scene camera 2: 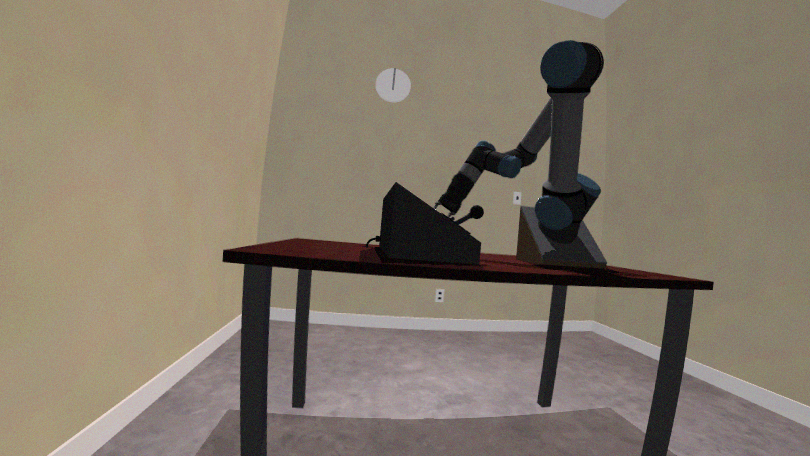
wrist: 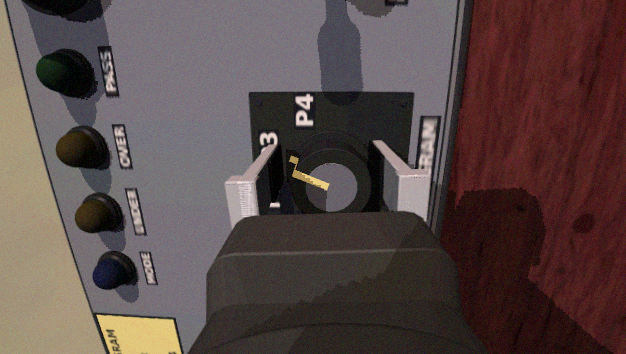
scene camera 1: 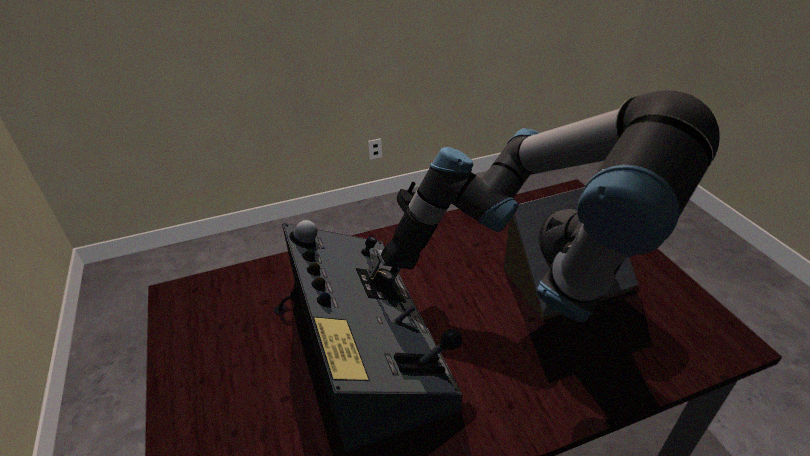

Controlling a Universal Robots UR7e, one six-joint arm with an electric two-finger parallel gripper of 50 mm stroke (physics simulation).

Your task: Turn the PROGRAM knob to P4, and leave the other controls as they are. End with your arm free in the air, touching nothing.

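Note:
The round black PROGRAM knob sits on a dark square plate on the sloped grey console. In the wrist view its yellow pointer slants to the upper left, toward the partly covered P3 label; the P4 label lies further clockwise, above the knob. P1 is almost fully hidden, and P2 does not show. My gripper is open, with its two fingers on either side of the knob and space visible between them and it. Fingertip depth is hard to judge.
A large ball-topped lever and a small lever stand along the console. A small black-topped control is close beside my gripper. Lamps line the far edge, including a white dome, near a yellow card.

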